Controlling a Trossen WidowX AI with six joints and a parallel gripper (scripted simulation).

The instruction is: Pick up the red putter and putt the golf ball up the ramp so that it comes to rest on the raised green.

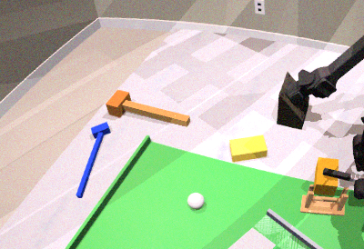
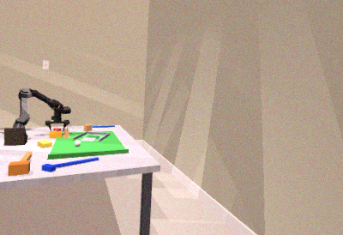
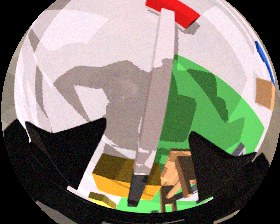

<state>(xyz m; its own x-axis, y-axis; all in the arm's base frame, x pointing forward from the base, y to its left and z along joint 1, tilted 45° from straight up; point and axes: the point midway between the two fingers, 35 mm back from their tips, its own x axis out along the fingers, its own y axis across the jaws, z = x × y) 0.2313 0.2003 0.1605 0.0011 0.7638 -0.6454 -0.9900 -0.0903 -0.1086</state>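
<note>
Right now the wooden stand is 8 cm ahead of my gripper tip, 9 cm to the right of it and 1 cm above it. Round my gripper tip: green mat 25 cm ahead, 28 cm to the right, 2 cm below; orange block 10 cm to the right; white golf ball 17 cm ahead, 41 cm to the right.
</note>
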